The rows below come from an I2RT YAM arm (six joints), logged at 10 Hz.
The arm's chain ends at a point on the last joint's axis. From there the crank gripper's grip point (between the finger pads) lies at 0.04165 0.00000 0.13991 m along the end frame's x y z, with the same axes.
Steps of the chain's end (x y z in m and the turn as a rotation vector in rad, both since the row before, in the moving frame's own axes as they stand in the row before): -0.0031, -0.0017, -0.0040, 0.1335, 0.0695, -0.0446; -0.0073, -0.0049, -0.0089, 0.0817, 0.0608, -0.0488; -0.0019, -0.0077, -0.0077, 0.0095, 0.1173, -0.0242; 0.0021, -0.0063, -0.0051, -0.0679, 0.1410, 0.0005; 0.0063, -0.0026, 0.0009, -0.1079, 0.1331, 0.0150
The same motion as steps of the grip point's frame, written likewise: 0.0060, -0.0222, -0.0086, 0.1335, 0.0695, -0.0446; 0.0008, -0.0184, -0.0122, 0.0817, 0.0608, -0.0488; 0.0142, -0.0102, -0.0135, 0.0095, 0.1173, -0.0242; 0.0213, 0.0030, -0.0127, -0.0679, 0.1410, 0.0005; 0.0243, 0.0129, -0.0067, -0.1079, 0.1331, 0.0150
